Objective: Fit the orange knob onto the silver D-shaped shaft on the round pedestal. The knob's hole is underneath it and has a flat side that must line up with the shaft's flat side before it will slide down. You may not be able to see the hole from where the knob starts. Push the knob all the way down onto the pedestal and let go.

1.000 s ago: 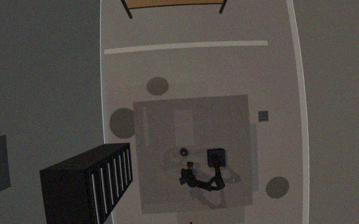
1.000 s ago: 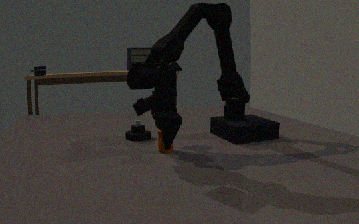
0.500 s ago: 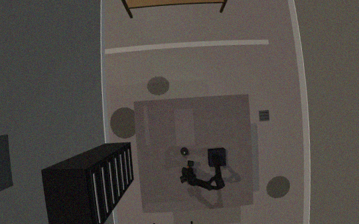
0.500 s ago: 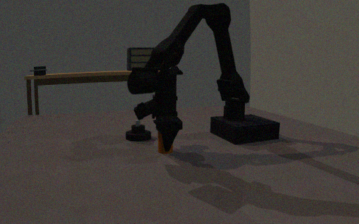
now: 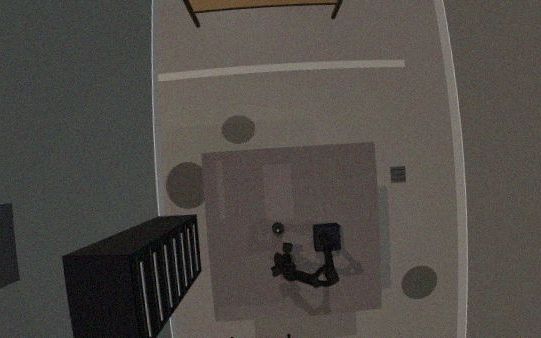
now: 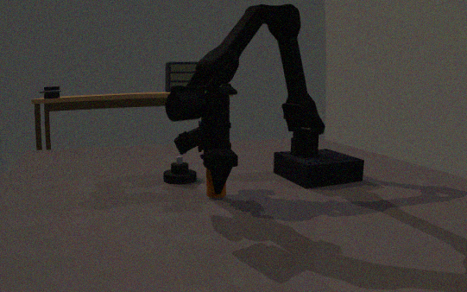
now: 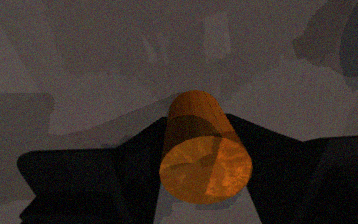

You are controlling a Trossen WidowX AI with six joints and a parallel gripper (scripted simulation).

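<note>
The dark round pedestal is 60 mm ahead of my gripper tip, 160 mm to the right of it and 20 mm above it. From my gripper tip the other things lie so: orange knob: 30 mm above.
</note>
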